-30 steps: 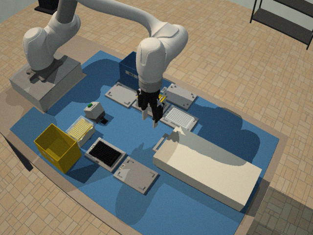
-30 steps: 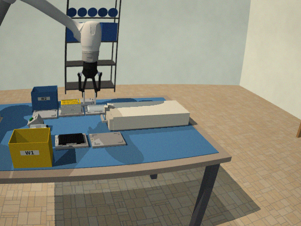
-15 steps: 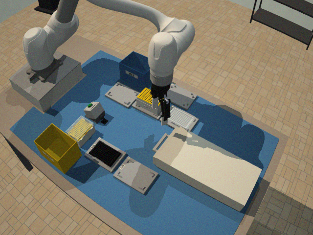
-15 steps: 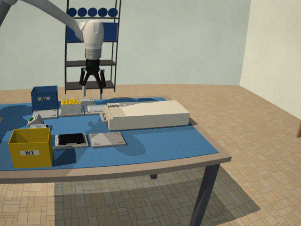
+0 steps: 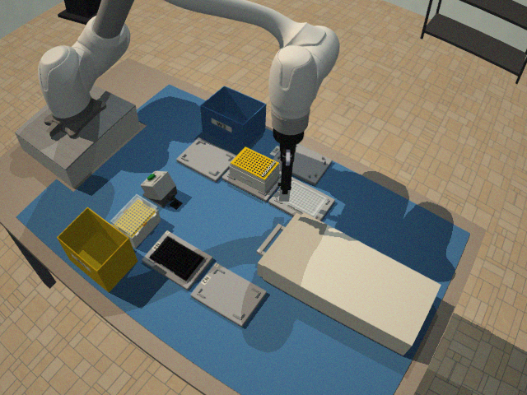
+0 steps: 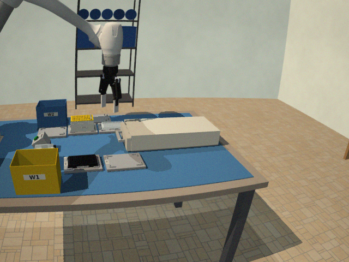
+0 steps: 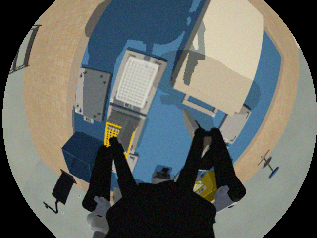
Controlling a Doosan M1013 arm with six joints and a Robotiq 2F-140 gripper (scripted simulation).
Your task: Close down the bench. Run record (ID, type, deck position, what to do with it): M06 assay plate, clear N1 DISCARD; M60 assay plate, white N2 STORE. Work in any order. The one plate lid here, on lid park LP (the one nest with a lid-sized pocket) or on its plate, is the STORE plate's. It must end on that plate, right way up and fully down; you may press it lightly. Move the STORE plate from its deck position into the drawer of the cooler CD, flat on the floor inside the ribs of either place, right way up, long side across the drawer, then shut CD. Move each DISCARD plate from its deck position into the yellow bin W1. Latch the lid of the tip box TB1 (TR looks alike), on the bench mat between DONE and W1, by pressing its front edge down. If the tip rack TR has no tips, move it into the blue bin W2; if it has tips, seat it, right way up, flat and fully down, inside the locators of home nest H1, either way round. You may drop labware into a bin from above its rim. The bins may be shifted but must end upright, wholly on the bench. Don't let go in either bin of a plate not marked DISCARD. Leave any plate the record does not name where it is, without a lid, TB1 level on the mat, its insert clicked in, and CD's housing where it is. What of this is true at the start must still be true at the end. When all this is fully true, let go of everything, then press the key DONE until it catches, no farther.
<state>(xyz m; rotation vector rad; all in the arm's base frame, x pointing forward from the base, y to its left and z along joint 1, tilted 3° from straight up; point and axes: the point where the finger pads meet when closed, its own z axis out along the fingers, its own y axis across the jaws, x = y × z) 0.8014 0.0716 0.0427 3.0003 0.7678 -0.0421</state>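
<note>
The clear plate lies 3 cm ahead of my hand, 7 cm to the left of it and 14 cm below it. The rest, counted from my hand: tip rack TR 15 cm behind, 7 cm to the left, 10 cm below; then cooler CD 23 cm ahead, 13 cm to the right, 13 cm below; then drawer 18 cm ahead, 12 cm to the right, 13 cm below.
</note>
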